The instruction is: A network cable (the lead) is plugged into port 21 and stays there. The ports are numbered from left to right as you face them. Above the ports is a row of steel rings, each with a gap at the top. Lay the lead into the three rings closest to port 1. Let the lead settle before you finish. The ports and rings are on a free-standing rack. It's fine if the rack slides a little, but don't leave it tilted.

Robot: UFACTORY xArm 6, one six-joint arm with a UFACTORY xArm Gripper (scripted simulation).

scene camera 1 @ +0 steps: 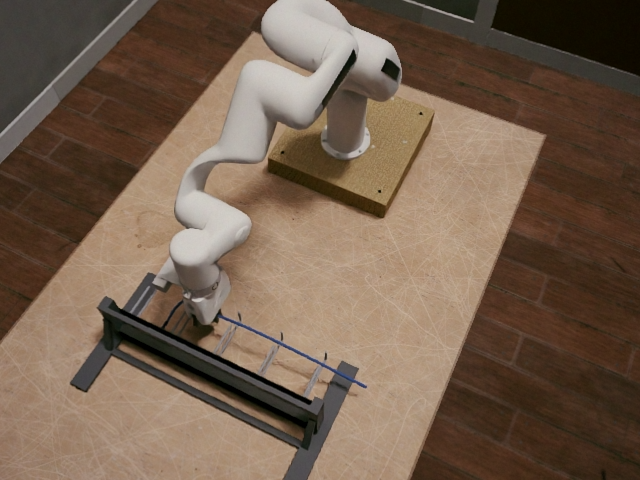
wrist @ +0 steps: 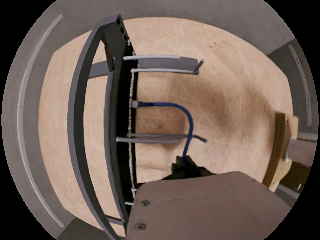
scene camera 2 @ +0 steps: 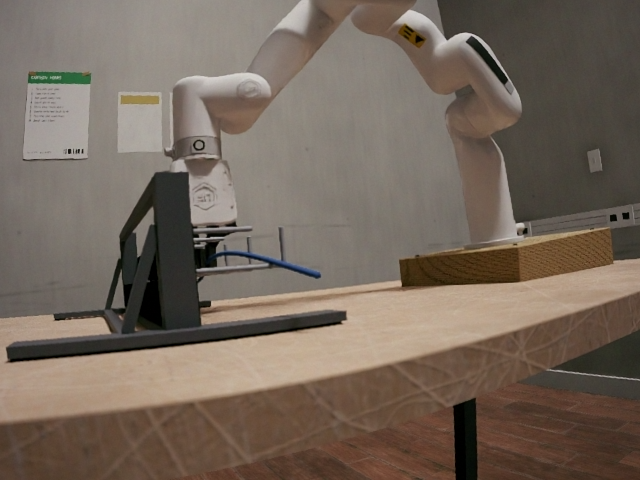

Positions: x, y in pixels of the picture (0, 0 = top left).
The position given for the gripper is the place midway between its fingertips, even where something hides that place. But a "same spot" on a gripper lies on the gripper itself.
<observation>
gripper: scene camera 1; wrist 181, 164; scene camera 2
dark grey rack: scene camera 1; wrist 119, 114; scene camera 2
same spot on dark grey rack: point(scene camera 2: 171, 299) = point(scene camera 1: 318, 427)
same spot on gripper: point(scene camera 2: 210, 248) = point(scene camera 1: 219, 309)
</observation>
